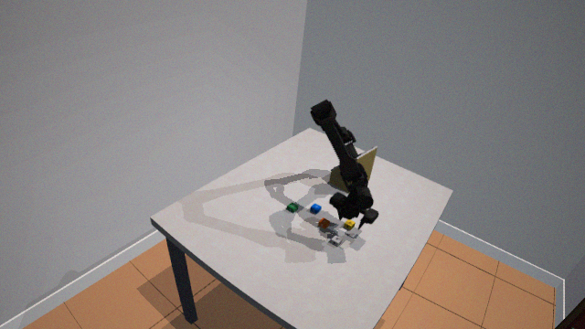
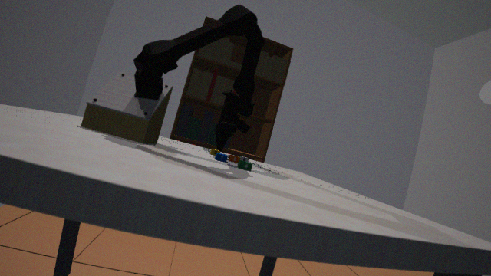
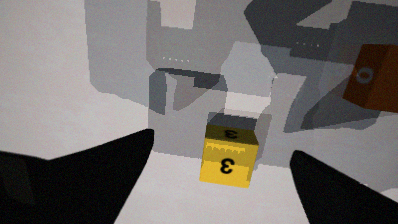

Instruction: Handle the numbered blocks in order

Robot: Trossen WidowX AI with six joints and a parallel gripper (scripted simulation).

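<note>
The yellow block is 10 mm behind my gripper tip, 10 mm to the right of it and 10 mm below it. Also, from my gripper tip: blue block: 10 mm behind, 160 mm to the right, 10 mm below; then white block: 100 mm ahead, 10 mm below; then orange block: 50 mm ahead, 90 mm to the right, 10 mm below.
</note>
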